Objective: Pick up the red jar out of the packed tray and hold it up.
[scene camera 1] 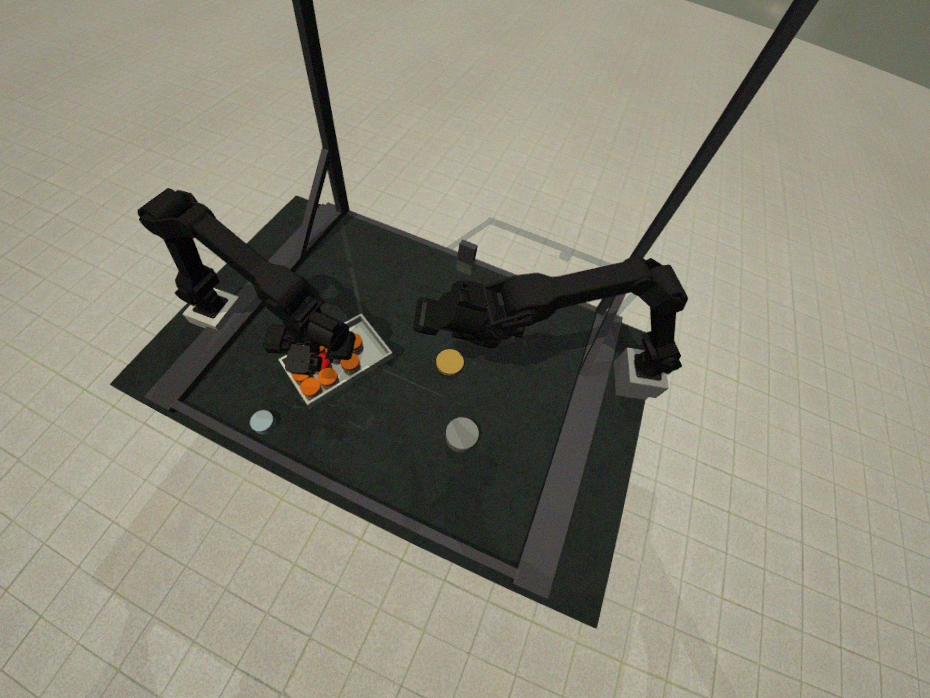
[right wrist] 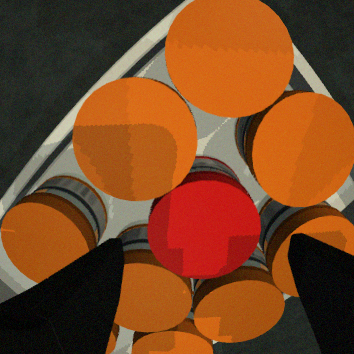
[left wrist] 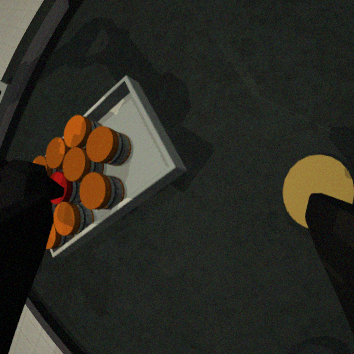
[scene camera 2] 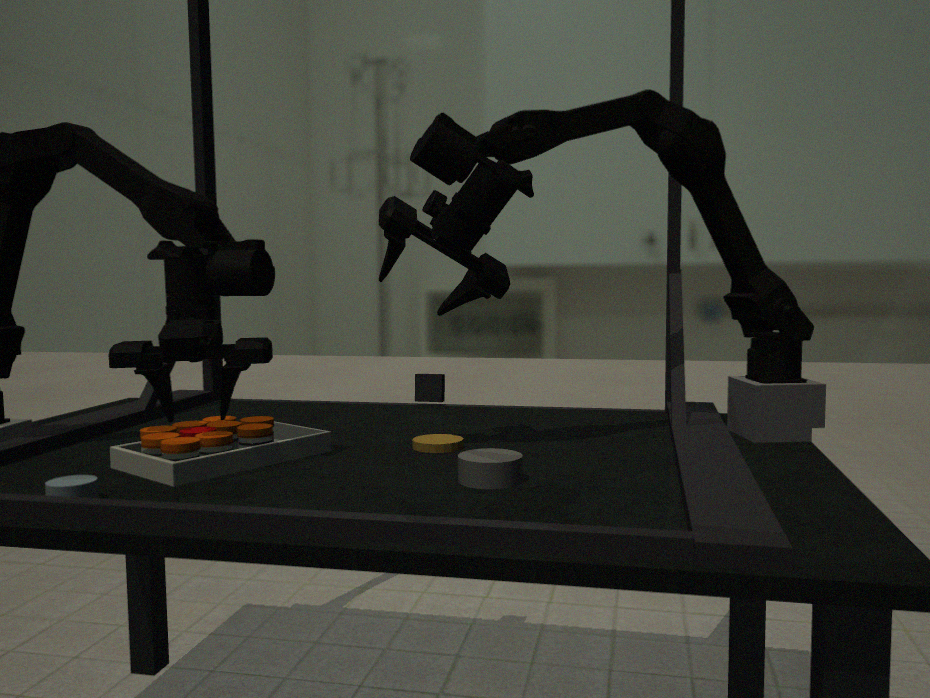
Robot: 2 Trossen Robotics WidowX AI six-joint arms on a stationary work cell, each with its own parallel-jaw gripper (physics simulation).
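Frame: origin at the left arm's base, x ahead, y left, z up, level; millimetres.
Seen in the pictures: left gripper, fingertip midpoint: [scene camera 1: 437,325] [left wrist: 181,207] [scene camera 2: 409,297]; right gripper, fingertip midpoint: [right wrist: 208,249] [left wrist: 48,186] [scene camera 2: 197,420]; left arm's base at its link origin: [scene camera 1: 647,367] [scene camera 2: 775,380]; right arm's base at its link origin: [scene camera 1: 210,305].
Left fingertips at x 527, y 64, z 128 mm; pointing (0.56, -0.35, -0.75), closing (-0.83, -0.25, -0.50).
Offsets run from my left fingertips to a thing's top centre.
The red jar @(dx +268, dy +48, dz -162 mm) [scene camera 1: 323,361] [scene camera 2: 196,432] [left wrist: 61,183] [right wrist: 204,227] stands among several orange-lidded jars @(dx +271, dy +115, dz -162 mm) [scene camera 1: 310,387] [scene camera 2: 180,445] @(dx +200, dy +34, dz -162 mm) [left wrist: 95,190] @(dx +240, dy +82, dz -162 mm) [right wrist: 135,137] in the white tray @(dx +242, dy +18, dz -180 mm) [scene camera 1: 353,375] [scene camera 2: 225,464] [left wrist: 154,122]. My right gripper [scene camera 2: 196,418] [right wrist: 208,249] is partly open and empty, pointing down close above the lids. In the right wrist view its fingers appear on either side of the red lid, overlapping orange-lidded jars. Whether they touch any jar is unclear. My left gripper [scene camera 2: 411,296] [left wrist: 181,207] is wide open and empty, high above the table, right of the tray.
A yellow disc @(dx -36, dy -28, dz -196 mm) [scene camera 1: 449,362] [scene camera 2: 437,441] [left wrist: 305,180] and a grey cylinder @(dx -91, dy +159, dz -178 mm) [scene camera 1: 461,433] [scene camera 2: 489,471] are right of the tray. A pale blue round piece @(dx +359, dy +207, dz -184 mm) [scene camera 1: 261,420] [scene camera 2: 71,483] is near the front edge. Dark frame posts [scene camera 1: 319,97] [scene camera 2: 201,112] rise at the table's sides.
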